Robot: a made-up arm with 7 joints. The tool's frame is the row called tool. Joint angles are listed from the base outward.
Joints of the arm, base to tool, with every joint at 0 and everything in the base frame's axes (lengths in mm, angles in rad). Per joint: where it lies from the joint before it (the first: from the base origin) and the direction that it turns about. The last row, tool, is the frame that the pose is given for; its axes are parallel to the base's.
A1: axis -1 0 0 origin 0.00 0.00 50.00
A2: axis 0 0 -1 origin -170.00 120.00 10.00
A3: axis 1 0 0 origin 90.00 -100.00 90.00
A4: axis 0 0 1 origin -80.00 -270.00 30.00
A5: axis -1 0 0 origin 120.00 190.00 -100.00
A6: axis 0 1 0 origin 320.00 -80.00 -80.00
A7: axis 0 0 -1 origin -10.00 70.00 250.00
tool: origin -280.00 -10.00 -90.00
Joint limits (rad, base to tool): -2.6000..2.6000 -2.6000..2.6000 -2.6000..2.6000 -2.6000..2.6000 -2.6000..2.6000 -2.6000..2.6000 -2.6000..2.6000
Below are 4 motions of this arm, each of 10 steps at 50 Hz.
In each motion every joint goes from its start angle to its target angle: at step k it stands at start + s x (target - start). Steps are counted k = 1, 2, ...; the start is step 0. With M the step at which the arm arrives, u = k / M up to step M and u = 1 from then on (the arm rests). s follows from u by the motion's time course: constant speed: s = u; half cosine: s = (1 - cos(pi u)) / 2; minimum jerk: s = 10 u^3 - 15 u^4 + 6 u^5.
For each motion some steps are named. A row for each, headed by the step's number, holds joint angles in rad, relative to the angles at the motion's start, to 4 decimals.
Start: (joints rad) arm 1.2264 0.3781 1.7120 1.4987 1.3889 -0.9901 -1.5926
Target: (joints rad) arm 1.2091 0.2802 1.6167 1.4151 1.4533 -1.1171 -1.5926
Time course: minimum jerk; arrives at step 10
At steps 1, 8, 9, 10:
1: -0.0001 -0.0008 -0.0008 -0.0007 0.0006 -0.0011 0.0000
8: -0.0163 -0.0922 -0.0898 -0.0788 0.0607 -0.1196 0.0000
9: -0.0172 -0.0971 -0.0945 -0.0829 0.0638 -0.1259 0.0000
10: -0.0173 -0.0979 -0.0953 -0.0836 0.0644 -0.1270 0.0000

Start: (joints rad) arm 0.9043 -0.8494 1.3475 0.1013 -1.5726 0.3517 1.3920
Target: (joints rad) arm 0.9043 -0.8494 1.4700 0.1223 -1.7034 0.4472 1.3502
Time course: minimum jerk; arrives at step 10
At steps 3, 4, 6, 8, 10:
3: 0.0000 0.0000 0.0200 0.0034 -0.0213 0.0156 -0.0068
4: 0.0000 0.0000 0.0389 0.0067 -0.0415 0.0303 -0.0133
6: 0.0000 0.0000 0.0836 0.0143 -0.0893 0.0652 -0.0285
8: 0.0000 0.0000 0.1154 0.0198 -0.1232 0.0900 -0.0394
10: 0.0000 0.0000 0.1225 0.0210 -0.1308 0.0955 -0.0418

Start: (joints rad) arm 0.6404 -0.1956 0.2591 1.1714 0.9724 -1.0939 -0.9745
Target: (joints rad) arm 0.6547 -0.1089 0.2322 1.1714 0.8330 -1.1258 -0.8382
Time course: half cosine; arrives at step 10
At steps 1, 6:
1: 0.0003 0.0021 -0.0007 0.0000 -0.0034 -0.0008 0.0033
6: 0.0094 0.0567 -0.0176 0.0000 -0.0912 -0.0209 0.0892

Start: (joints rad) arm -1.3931 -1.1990 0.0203 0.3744 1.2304 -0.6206 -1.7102
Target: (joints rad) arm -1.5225 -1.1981 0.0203 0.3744 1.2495 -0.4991 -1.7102
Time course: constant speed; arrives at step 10
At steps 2, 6, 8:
2: -0.0259 0.0002 0.0000 0.0000 0.0038 0.0243 0.0000
6: -0.0776 0.0005 0.0000 0.0000 0.0115 0.0729 0.0000
8: -0.1035 0.0007 0.0000 0.0000 0.0153 0.0972 0.0000

